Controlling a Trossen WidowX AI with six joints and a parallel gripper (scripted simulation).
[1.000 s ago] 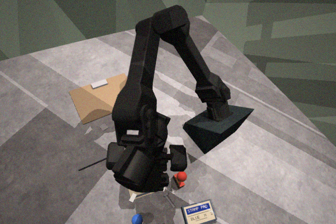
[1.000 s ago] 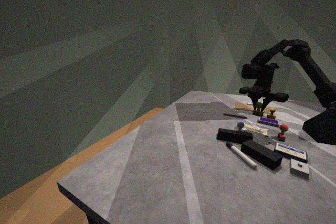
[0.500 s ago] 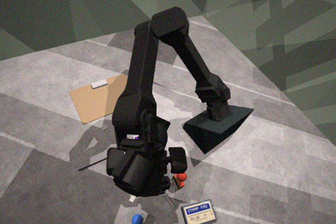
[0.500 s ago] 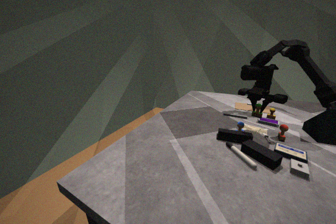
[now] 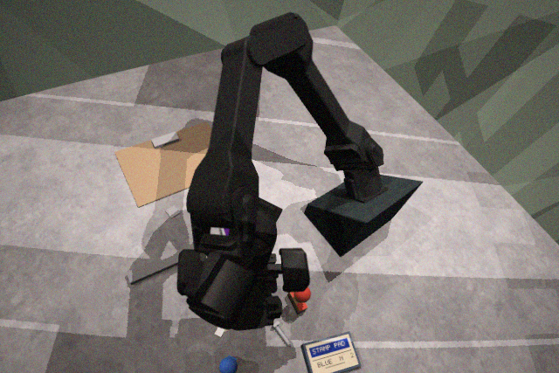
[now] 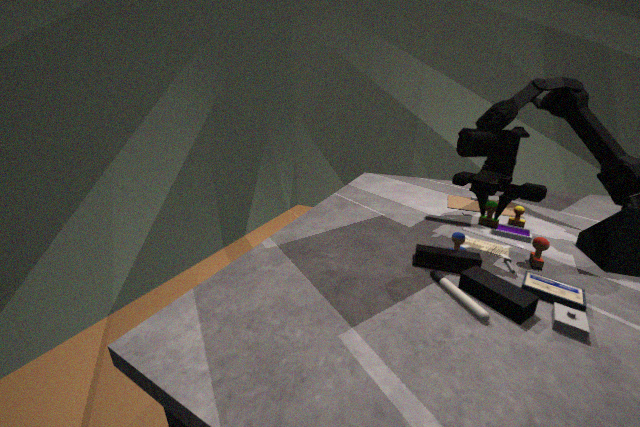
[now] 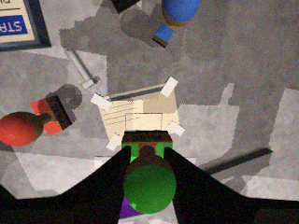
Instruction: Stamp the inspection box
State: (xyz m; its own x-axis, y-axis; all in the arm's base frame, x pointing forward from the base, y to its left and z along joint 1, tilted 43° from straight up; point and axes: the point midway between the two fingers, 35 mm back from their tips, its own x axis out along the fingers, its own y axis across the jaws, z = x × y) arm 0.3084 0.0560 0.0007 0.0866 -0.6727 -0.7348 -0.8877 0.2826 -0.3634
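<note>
Right now the cream card is 10 mm to the left of my gripper tip and 80 mm below it. Round my gripper tip: blue stamp 70 mm ahead, 90 mm to the left, 60 mm below; red stamp 100 mm behind, 50 mm to the left, 60 mm below; green stamp right at my gripper tip.
</note>
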